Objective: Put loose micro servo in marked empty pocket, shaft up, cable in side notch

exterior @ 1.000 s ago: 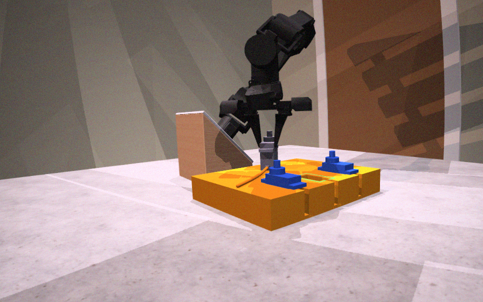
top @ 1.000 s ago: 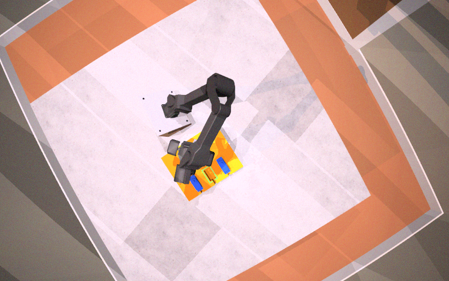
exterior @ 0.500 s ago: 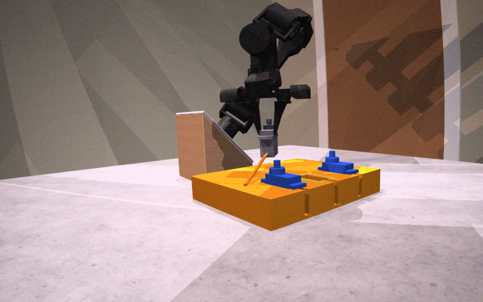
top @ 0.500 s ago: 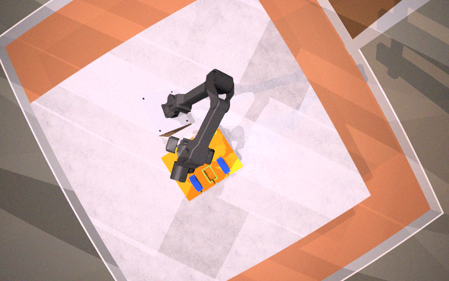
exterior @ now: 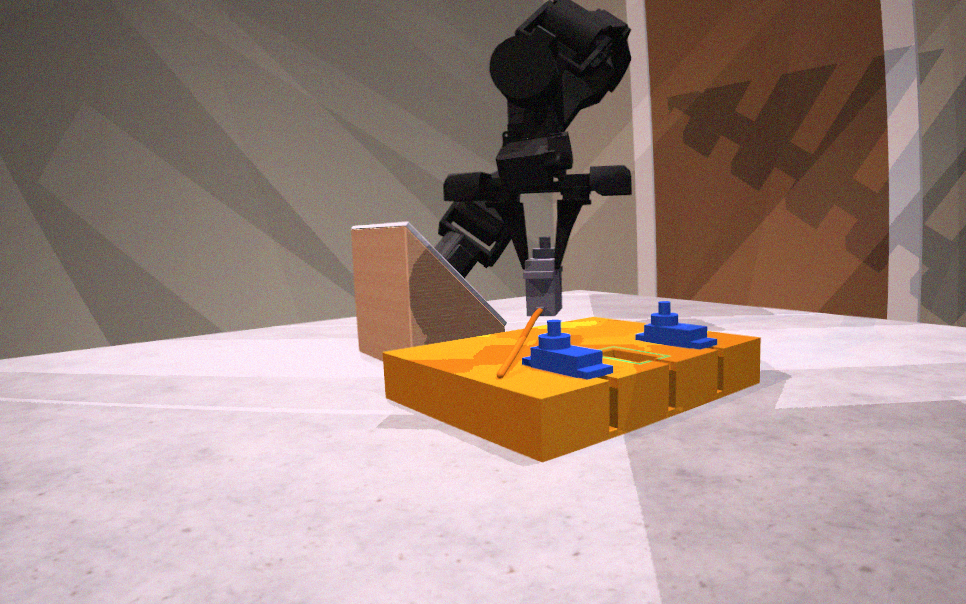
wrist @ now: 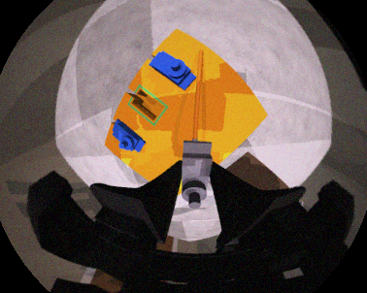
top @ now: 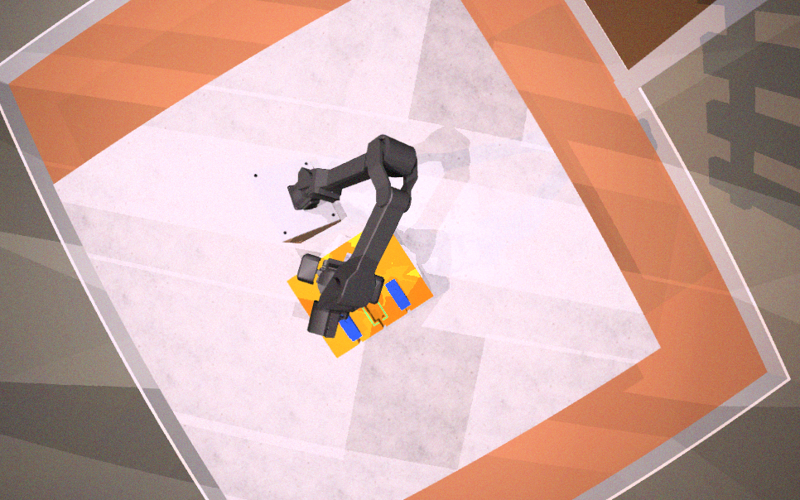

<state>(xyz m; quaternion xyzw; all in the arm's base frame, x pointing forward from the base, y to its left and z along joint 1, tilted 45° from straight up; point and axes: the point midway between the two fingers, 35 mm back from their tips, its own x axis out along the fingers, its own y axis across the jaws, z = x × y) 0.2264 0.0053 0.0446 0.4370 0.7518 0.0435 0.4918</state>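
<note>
Right now my gripper tip is 100 mm above the orange-yellow deck.
</note>
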